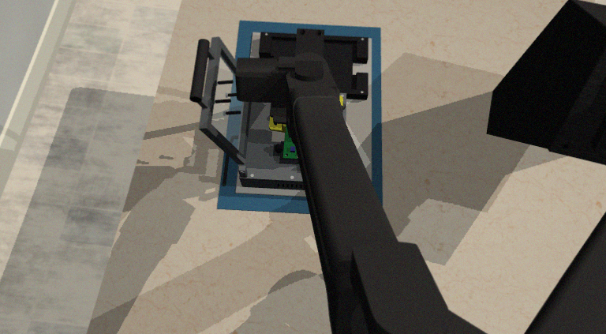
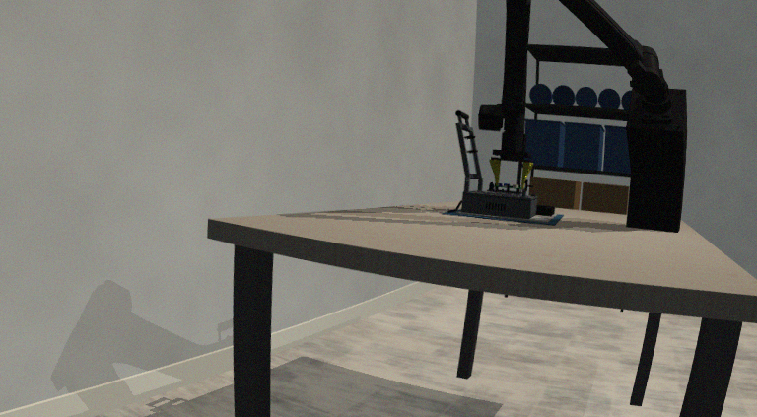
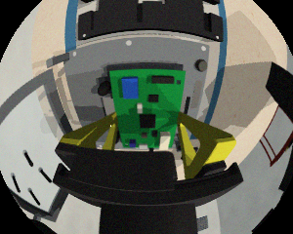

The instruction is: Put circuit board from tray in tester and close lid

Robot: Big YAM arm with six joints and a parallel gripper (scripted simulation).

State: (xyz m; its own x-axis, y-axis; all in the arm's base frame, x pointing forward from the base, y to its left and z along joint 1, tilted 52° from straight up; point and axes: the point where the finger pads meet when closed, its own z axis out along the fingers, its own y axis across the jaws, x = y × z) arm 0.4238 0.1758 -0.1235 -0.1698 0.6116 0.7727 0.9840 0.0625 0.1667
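The green circuit board is right at my hand. Round my hand: see-through lid 120 mm ahead, 100 mm above, 20 mm to the left.
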